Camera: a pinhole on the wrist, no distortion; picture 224 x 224 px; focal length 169.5 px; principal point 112.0 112.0 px. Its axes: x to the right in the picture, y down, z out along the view. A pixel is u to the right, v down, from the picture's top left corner.
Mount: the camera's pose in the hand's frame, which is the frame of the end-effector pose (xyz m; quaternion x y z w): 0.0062 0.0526 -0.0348 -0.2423 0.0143 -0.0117 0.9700
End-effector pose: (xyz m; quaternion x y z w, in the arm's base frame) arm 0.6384 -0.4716 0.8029 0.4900 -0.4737 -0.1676 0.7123
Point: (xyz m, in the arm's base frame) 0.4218 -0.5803 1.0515
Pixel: 151.7 113.9
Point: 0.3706 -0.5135 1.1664
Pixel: 136.7 161.4
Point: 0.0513 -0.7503 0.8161
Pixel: 80.3 8.0
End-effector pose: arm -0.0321 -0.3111 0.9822 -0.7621 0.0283 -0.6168 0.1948
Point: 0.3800 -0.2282 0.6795
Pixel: 28.3 41.1
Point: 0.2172 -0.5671 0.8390
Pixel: 101.4 183.2
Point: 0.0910 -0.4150 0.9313
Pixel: 111.7 124.9
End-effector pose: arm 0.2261 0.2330 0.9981 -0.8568 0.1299 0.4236 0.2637
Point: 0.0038 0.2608 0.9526
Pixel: 21.7 54.8
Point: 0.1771 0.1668 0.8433
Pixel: 216.1 135.6
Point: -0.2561 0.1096 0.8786
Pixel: 26.7 152.6
